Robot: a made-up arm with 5 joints.
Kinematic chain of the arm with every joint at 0, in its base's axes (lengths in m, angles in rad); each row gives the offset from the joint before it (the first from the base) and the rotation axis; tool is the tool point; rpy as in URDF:
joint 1: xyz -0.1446 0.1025 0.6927 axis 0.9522 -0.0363 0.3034
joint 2: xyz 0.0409 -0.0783 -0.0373 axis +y
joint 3: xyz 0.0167 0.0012 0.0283 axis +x
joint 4: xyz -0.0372 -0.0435 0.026 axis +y
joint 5: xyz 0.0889 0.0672 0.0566 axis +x
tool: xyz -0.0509 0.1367 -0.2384 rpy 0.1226 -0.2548 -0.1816
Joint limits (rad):
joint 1: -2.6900..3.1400
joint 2: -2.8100..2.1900
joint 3: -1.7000..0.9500
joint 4: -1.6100..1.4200
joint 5: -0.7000..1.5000
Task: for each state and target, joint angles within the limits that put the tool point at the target. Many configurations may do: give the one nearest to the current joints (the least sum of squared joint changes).
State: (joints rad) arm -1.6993 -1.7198 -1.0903 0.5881 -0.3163
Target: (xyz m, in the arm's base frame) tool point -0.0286 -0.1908 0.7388
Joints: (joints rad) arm -0.9692 -1.5496 -1.6183 1.0411 0.1219
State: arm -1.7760 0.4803 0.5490 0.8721 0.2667
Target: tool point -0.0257 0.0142 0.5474
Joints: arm -2.1866 0.6596 0.4089 0.6917 0.5729
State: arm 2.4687 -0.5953 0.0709 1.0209 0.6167
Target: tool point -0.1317 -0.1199 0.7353
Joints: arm 2.5811 -0.5510 0.2510 0.9547 1.0386
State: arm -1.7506 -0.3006 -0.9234 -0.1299 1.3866
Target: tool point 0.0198 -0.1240 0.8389
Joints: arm -2.0638 -1.0086 -1.4578 0.0324 0.9769
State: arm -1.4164 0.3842 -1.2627 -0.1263 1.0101
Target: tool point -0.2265 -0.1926 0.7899
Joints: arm -1.7205 0.0093 -1.7000 0.0023 0.9137
